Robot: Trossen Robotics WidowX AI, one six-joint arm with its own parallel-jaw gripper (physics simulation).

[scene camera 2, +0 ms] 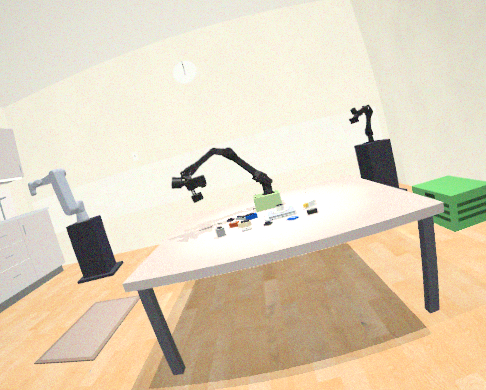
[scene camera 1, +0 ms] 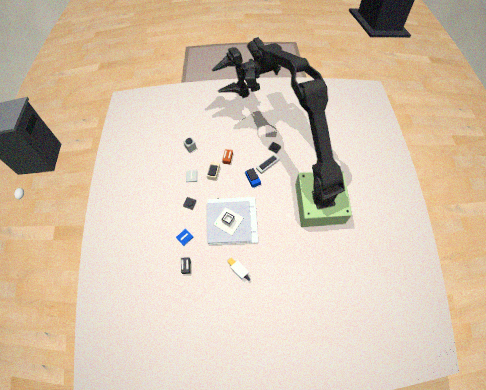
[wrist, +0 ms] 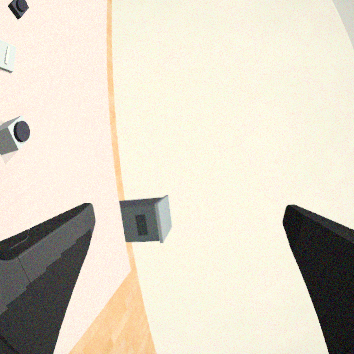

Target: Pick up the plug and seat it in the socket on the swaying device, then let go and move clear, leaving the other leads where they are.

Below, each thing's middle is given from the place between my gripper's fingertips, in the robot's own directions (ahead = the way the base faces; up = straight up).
My hand is 400 mm to the right of the device (scene camera 1: 227, 222), 220 mm above it and 40 mm short of it.
